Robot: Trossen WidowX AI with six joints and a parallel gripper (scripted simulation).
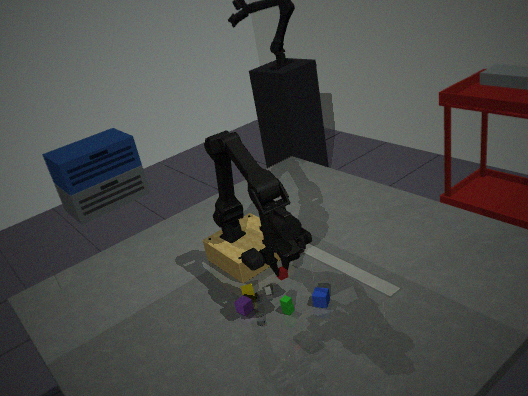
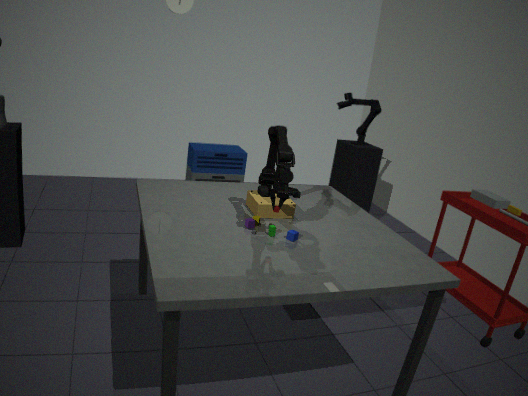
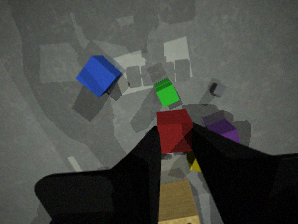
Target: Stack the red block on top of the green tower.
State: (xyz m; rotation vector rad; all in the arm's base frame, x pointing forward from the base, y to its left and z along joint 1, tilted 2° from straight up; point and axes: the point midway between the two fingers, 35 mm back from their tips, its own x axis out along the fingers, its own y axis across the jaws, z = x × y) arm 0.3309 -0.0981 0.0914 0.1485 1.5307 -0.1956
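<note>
My gripper tip is 11 cm above the blue block, 8 cm to the right of it and 6 cm short of it. Round my gripper tip: small red block: right at my gripper tip; small white block: 12 cm below, 10 cm behind, 2 cm to the left; purple block: 11 cm below, 11 cm behind, 7 cm to the right.
</note>
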